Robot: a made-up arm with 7 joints. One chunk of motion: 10 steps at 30 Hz.
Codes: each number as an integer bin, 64 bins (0 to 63) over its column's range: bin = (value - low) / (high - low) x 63, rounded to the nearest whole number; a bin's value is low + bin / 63 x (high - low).
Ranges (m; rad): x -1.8..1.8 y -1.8..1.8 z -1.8..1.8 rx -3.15..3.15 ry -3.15..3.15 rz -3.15..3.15
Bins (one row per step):
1: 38 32 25 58 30 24
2: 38 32 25 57 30 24
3: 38 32 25 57 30 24
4: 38 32 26 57 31 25
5: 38 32 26 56 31 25
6: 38 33 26 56 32 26
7: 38 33 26 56 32 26
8: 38 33 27 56 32 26
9: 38 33 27 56 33 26
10: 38 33 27 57 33 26
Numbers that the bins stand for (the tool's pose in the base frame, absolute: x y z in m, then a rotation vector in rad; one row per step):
1: 0.3714 0.0286 -0.3714 2.6500 -0.1500 -0.7500
2: 0.3714 0.0286 -0.3714 2.5500 -0.1500 -0.7500
3: 0.3714 0.0286 -0.3714 2.5500 -0.1500 -0.7500
4: 0.3714 0.0286 -0.3143 2.5500 -0.0500 -0.6500
5: 0.3714 0.0286 -0.3143 2.4500 -0.0500 -0.6500
6: 0.3714 0.0857 -0.3143 2.4500 0.0500 -0.5500
7: 0.3714 0.0857 -0.3143 2.4500 0.0500 -0.5500
8: 0.3714 0.0857 -0.2571 2.4500 0.0500 -0.5500
9: 0.3714 0.0857 -0.2571 2.4500 0.1500 -0.5500
10: 0.3714 0.0857 -0.2571 2.5500 0.1500 -0.5500

